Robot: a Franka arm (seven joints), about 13 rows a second.
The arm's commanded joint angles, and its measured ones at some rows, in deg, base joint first. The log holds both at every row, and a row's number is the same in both.
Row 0, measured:
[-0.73, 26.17, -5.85, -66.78, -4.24, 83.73, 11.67]
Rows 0 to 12, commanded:
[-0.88, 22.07, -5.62, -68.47, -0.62, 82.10, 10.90]
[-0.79, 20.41, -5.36, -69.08, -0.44, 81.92, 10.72]
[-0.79, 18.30, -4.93, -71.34, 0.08, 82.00, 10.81]
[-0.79, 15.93, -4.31, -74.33, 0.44, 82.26, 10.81]
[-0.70, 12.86, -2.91, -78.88, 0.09, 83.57, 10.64]
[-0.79, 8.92, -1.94, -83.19, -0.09, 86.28, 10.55]
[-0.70, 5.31, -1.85, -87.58, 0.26, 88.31, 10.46]
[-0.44, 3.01, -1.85, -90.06, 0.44, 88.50, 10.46]
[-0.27, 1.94, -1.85, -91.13, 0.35, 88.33, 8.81]
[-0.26, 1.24, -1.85, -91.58, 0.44, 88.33, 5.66]
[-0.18, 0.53, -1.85, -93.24, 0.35, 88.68, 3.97]
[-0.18, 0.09, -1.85, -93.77, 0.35, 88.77, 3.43]
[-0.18, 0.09, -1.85, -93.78, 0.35, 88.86, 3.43]
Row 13, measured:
[-0.09, 1.95, -1.62, -90.72, -1.70, 86.95, 4.96]
